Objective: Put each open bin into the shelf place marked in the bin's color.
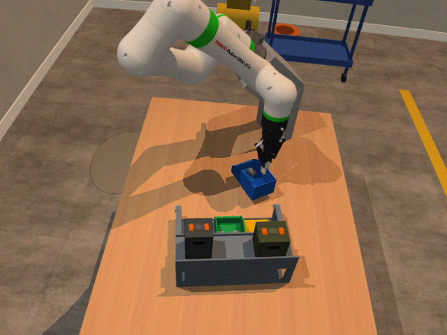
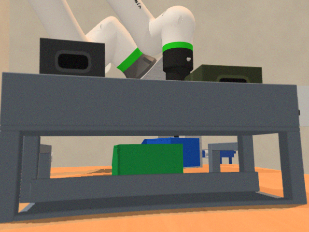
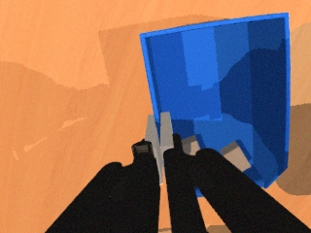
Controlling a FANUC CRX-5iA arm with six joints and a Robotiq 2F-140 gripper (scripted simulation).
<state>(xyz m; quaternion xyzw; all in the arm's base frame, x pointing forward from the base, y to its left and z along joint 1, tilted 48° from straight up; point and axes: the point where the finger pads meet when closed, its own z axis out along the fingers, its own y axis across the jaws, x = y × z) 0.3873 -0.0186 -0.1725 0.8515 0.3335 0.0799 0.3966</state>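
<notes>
Right now my hand is 2 cm short of the blue bin, 4 cm to the left of it and 4 cm above it. Also, from my hand: black box 42 cm ahead, 21 cm to the right, 6 cm above; olive box 38 cm ahead, 2 cm to the left, 5 cm above; green bin 30 cm ahead, 11 cm to the right, 6 cm below.
</notes>
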